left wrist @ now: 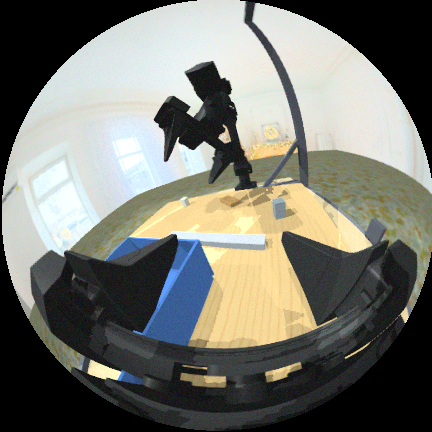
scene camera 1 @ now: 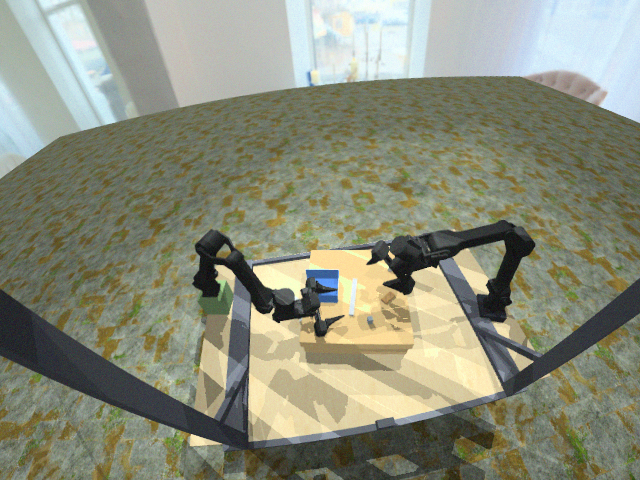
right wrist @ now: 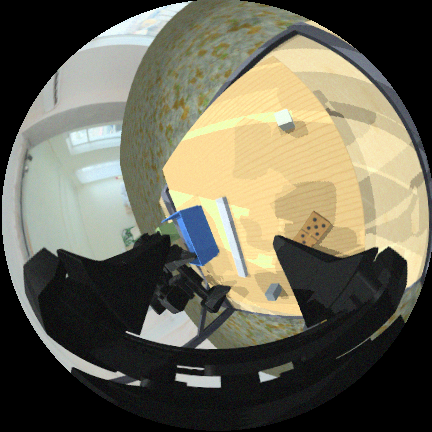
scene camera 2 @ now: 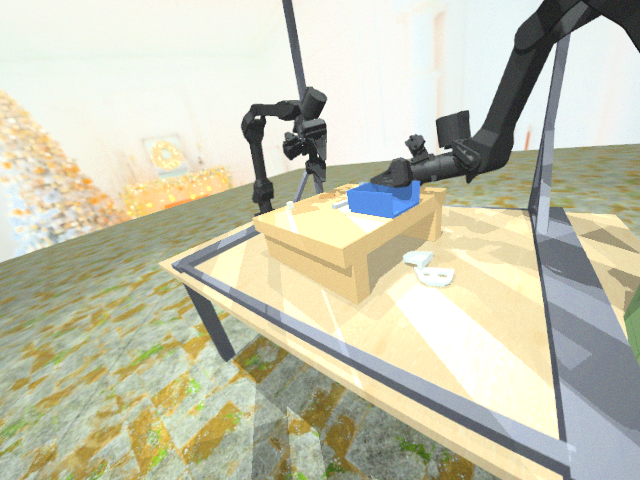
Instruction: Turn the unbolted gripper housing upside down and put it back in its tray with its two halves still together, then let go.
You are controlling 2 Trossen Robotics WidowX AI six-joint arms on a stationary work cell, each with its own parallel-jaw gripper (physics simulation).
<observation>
My left gripper [scene camera 2: 377, 181] is open and touches a blue tray [scene camera 2: 371, 199]. My right gripper [scene camera 2: 324, 171] is open, with nothing in its grasp. Also in view: a raised wooden block [right wrist: 273, 179] and a dark frame [scene camera 2: 586, 342].
My left gripper also shows in the left wrist view [left wrist: 230, 238], in scene camera 1 [scene camera 1: 341, 302] and in the right wrist view [right wrist: 213, 273]. My right gripper also shows in the left wrist view [left wrist: 189, 172], in scene camera 1 [scene camera 1: 374, 274] and in the right wrist view [right wrist: 222, 240]. The blue tray shows as well in the left wrist view [left wrist: 189, 279] and in the right wrist view [right wrist: 193, 224].
</observation>
